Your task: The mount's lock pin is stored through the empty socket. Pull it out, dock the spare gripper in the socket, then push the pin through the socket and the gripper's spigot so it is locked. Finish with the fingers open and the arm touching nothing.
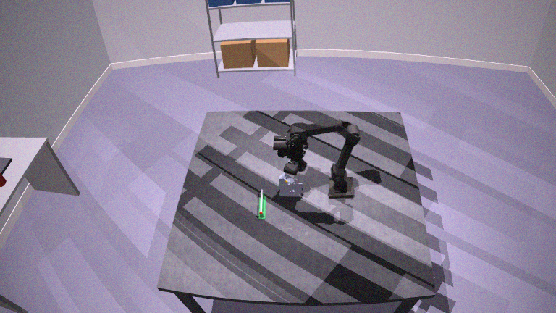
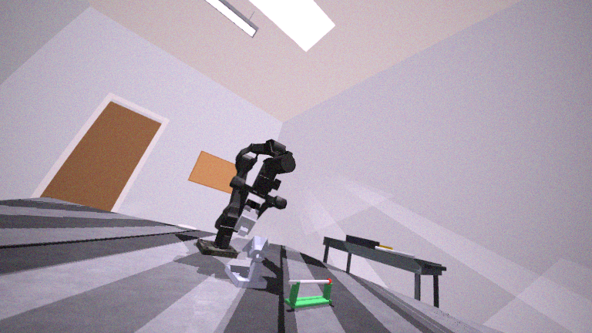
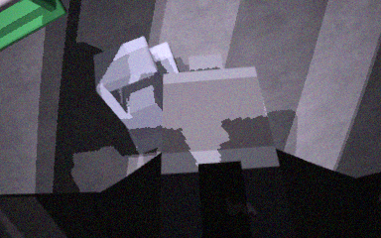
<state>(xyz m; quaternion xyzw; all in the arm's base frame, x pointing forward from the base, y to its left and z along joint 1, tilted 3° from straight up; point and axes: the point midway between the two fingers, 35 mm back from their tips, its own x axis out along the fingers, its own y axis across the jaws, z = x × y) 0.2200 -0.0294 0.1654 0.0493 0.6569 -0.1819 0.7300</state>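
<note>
The green cradle is 17 cm ahead of my gripper tip, 15 cm to the left of it and 12 cm below it. The rest, counted from my gripper tip: spare gripper (1 cm ahead); then mount (5 cm ahead, 3 cm to the left, 9 cm below).
</note>
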